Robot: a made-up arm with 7 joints.
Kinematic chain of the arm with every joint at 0, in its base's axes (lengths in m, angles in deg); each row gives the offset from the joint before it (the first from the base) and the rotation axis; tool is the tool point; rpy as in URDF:
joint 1: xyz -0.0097 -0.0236 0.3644 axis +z
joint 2: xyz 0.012 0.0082 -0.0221 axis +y
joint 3: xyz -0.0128 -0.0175 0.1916 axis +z
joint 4: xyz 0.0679 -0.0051 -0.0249 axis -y
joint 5: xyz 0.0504 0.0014 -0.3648 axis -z
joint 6: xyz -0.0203 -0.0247 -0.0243 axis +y
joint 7: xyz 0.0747 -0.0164 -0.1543 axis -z
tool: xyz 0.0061 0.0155 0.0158 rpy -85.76 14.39 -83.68
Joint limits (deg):
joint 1: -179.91..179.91
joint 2: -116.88..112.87
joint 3: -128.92..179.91
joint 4: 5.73..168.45
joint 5: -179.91..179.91
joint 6: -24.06..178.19
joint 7: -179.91..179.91
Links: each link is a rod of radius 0.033 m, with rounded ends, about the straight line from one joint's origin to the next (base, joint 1, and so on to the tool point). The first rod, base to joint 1, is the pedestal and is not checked.
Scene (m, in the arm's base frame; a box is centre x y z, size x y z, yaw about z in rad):
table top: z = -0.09
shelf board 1: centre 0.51 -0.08 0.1 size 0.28 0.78 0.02 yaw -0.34
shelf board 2: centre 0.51 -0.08 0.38 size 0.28 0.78 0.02 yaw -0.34
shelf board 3: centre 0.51 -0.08 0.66 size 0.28 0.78 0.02 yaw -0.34
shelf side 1: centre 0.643 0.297 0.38 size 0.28 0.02 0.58 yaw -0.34
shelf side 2: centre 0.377 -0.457 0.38 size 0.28 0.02 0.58 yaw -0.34
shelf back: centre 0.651 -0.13 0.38 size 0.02 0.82 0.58 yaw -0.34
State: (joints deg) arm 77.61 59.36 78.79 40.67 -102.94 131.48 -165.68
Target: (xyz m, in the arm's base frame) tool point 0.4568 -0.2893 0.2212
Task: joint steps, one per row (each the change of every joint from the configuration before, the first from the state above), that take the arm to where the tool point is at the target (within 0.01 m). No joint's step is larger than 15 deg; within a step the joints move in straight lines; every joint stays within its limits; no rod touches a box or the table.
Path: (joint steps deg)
1: 13.21 -8.23 14.03 -4.99 -0.54 1.99 0.16
2: 13.22 -8.22 14.03 -4.99 -0.55 1.99 0.17
3: 13.21 -8.23 14.02 -4.99 -0.54 2.00 0.16
4: 13.21 -8.23 14.03 -5.00 -0.55 1.99 0.17
5: 13.21 -8.22 14.03 -4.99 -0.54 1.99 0.16
6: 13.22 -8.23 14.03 -4.99 -0.55 1.99 0.17
7: 13.21 -8.23 14.03 -4.99 -0.54 1.99 0.16
8: -1.30 -2.68 -0.58 8.35 -5.13 -12.48 -1.69
9: -1.30 -2.69 -0.58 8.35 -5.12 -12.48 -1.70
10: -1.30 -2.68 -0.57 8.35 -5.12 -12.48 -1.70
11: -1.31 -2.69 -0.58 8.35 -5.12 -12.48 -1.70
12: -1.30 -2.68 -0.58 8.34 -5.13 -12.48 -1.70

